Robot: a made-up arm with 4 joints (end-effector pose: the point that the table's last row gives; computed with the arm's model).
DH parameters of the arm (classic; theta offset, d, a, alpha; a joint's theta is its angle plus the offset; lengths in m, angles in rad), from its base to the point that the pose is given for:
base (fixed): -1.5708 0.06 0 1.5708
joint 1: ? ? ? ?
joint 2: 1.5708 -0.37 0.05 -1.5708
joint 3: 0 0.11 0.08 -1.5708
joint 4: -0.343 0 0.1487 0
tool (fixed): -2.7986 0 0 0
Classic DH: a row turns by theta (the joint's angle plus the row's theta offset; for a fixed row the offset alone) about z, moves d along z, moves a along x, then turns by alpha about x.
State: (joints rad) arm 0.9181 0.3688 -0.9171 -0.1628
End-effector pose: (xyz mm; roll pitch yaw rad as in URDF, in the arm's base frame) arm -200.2 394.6 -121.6 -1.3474 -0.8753 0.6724
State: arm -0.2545 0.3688 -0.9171 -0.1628
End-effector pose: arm -200.2 320.4 353.3 0.4841 -0.7283 -0.8343
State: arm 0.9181 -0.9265 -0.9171 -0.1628
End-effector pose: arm -352.3 232.7 90.3 -0.4805 -0.1728 1.0502
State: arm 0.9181 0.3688 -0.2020 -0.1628
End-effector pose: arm -273.0 510.7 -68.2 -0.8917 -0.5436 -0.1717
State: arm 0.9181 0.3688 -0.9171 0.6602
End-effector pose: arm -249.2 321.9 -41.1 -1.4280 -0.0640 0.8359
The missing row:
joint 1: 0 0.1 -0.15 1.5708
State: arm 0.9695 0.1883 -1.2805 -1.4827
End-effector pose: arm -113.5 504.1 -92.7 1.5434 -1.0323 -1.8916
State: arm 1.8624 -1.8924 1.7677 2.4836
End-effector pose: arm -69.8 323.3 -149.1 -2.5840 0.1796 2.2645
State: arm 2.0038 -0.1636 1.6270 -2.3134
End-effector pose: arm -181.4 155.6 -362.6 1.7047 -0.3800 1.4004
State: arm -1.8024 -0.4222 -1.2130 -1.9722
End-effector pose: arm -228.9 -455.4 294.3 -2.3995 0.9073 1.1486
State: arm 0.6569 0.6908 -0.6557 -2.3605
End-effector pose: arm 5.1 474.1 203.7 1.1579 0.2326 -2.7065
